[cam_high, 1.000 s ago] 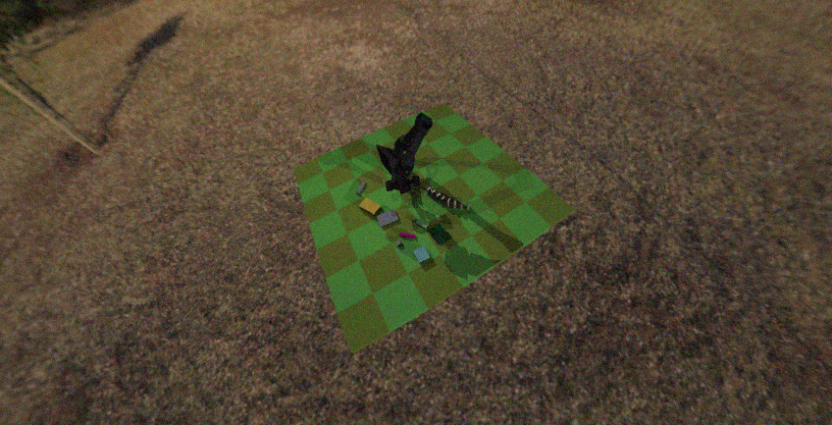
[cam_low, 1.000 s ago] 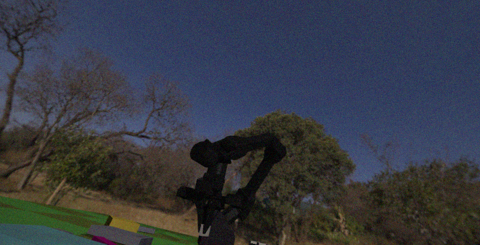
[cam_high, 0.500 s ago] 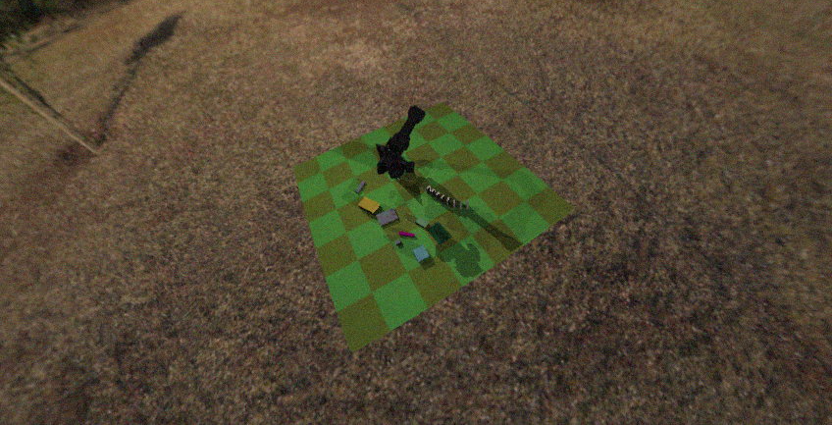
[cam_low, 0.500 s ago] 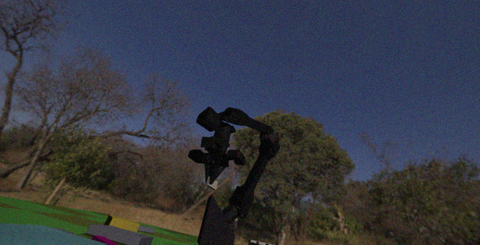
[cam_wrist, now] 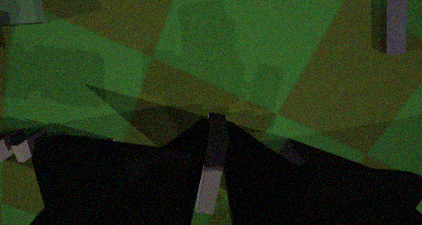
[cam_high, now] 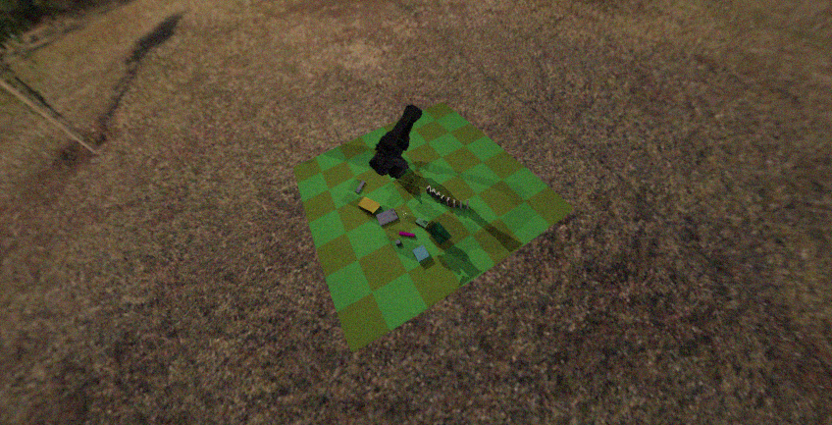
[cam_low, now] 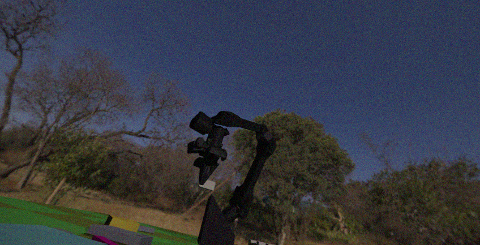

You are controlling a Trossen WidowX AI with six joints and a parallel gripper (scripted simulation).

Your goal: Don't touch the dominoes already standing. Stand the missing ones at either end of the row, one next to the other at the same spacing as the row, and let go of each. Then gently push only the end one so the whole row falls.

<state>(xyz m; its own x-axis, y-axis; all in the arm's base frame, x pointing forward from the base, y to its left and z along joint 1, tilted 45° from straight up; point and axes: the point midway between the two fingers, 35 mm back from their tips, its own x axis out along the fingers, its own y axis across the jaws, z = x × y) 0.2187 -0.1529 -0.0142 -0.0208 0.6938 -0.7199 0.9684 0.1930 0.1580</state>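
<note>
My gripper tip is 150 mm above the grey block, 120 mm to the left of it and 110 mm short of it. Round my gripper tip: grey bar (190 mm behind, 160 mm to the right, 150 mm below); then small grey-green block (250 mm ahead, 150 mm below, 10 mm to the left); then yellow block (180 mm to the right, 150 mm below, 20 mm behind).
</note>
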